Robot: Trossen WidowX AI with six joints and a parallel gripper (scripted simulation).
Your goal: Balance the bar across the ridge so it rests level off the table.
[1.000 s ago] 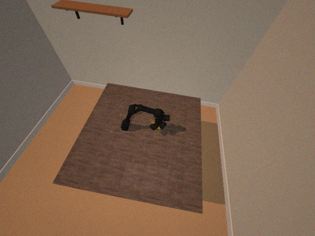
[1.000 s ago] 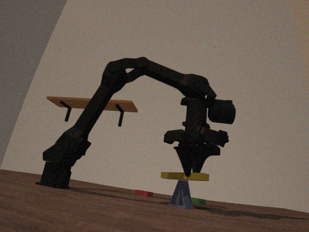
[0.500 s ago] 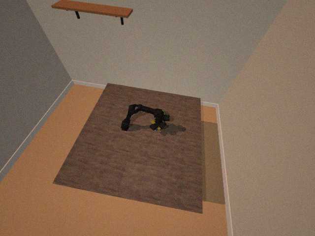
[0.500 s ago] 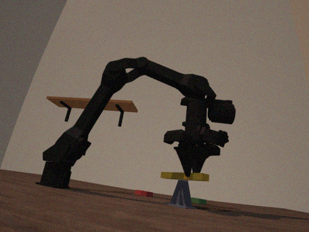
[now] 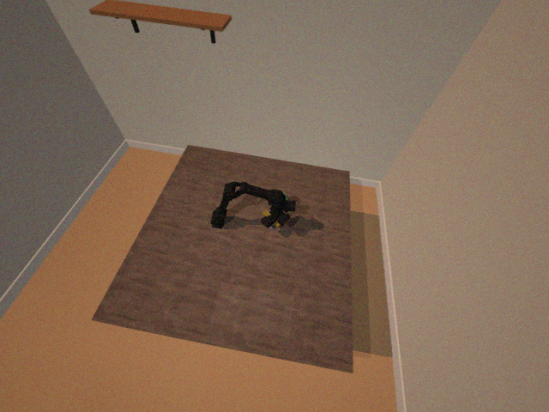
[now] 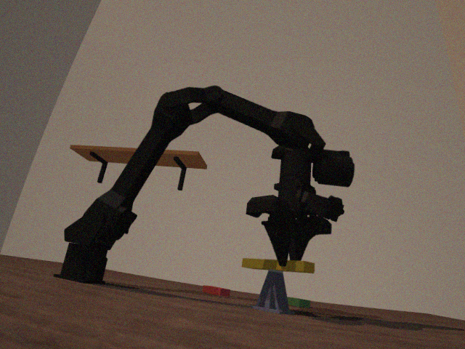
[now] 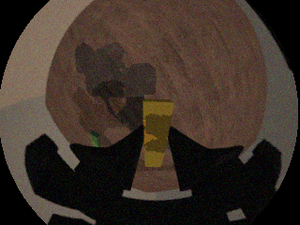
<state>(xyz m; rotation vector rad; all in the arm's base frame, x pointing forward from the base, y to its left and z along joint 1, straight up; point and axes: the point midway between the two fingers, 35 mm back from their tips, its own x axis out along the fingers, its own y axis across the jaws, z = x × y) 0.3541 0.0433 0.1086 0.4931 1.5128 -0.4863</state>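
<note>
Now: gripper tip 20 mm to the right of the yellow bar and 20 mm past it. The rest, counted from my gripper tip: small red block: 240 mm to the left, 170 mm behind, 70 mm below; small green block: 250 mm to the left, 70 mm below, 30 mm ahead.
</note>
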